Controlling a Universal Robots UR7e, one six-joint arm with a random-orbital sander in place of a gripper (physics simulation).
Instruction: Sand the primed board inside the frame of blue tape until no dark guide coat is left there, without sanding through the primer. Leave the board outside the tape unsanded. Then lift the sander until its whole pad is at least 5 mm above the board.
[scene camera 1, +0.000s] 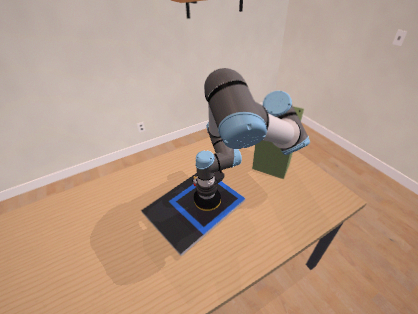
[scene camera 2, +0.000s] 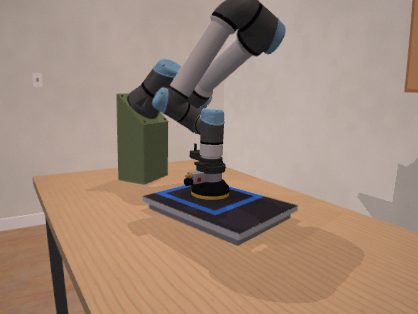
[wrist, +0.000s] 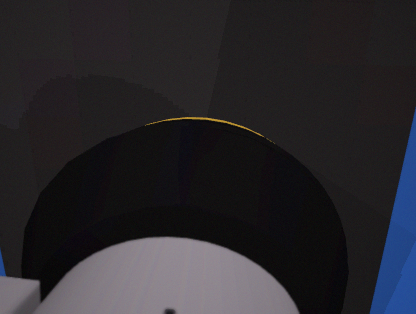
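Seen in the pictures: arm's base, link origin: (scene camera 2: 142, 106).
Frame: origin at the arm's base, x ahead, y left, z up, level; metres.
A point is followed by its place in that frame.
Note:
The primed board (scene camera 1: 167, 225) @(y 0.090, x 0.673, z -0.270 m) (scene camera 2: 250, 220) @(y 0.029, x 0.697, z -0.269 m) (wrist: 300, 75) @(y 0.082, x 0.362, z -0.270 m) lies flat on the table, its top still very dark. The blue tape frame (scene camera 1: 203, 229) @(y 0.188, x 0.546, z -0.269 m) (scene camera 2: 215, 211) @(y -0.018, x 0.597, z -0.268 m) (wrist: 400, 250) @(y 0.160, x 0.428, z -0.269 m) surrounds part of it. Inside the frame the surface is dark grey with faint brownish patches in the wrist view; how much guide coat is there is hard to tell. My sander (scene camera 1: 207, 197) (scene camera 2: 210, 189) (wrist: 185, 170) stands upright inside the frame, its yellow-edged pad apparently on the board or very close above it. The pad hides the surface beneath. The sander has no fingers to open or shut.
The green pedestal (scene camera 1: 272, 162) @(y 0.053, x 0.052, z -0.219 m) (scene camera 2: 155, 150) @(y 0.032, x 0.064, z -0.182 m) that bears the arm stands on the wooden table (scene camera 1: 300, 215) @(y 0.335, x 0.107, z -0.313 m) (scene camera 2: 100, 240) @(y -0.336, x 0.535, z -0.313 m) behind the board in the second scene view. The arm arches above the board. Arm shadows fall across the table and board.

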